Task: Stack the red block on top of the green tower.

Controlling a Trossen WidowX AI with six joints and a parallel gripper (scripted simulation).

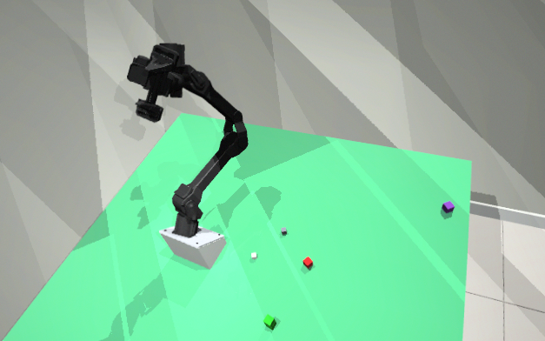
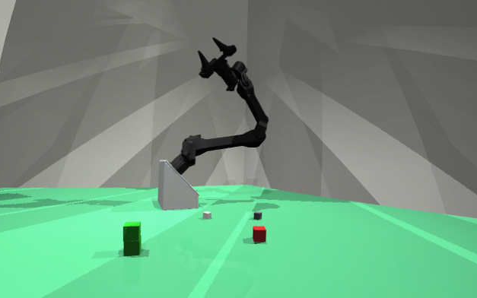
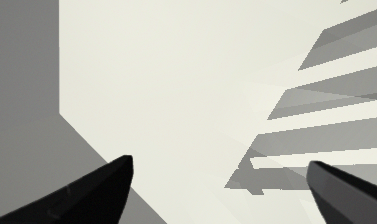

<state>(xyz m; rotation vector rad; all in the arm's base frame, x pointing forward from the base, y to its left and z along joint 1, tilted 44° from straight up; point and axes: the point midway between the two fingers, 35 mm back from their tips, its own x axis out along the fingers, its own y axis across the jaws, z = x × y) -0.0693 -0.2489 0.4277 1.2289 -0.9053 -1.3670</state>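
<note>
Right now the red block is 60 cm below my gripper tip, 37 cm ahead of it and 6 cm to the right of it. From my gripper tip the other things lie so: small dark grey block: 61 cm below, 26 cm ahead, 4 cm to the left; small white block: 61 cm below, 19 cm ahead, 7 cm to the right; purple block: 79 cm ahead, 60 cm below, 22 cm to the left.
</note>
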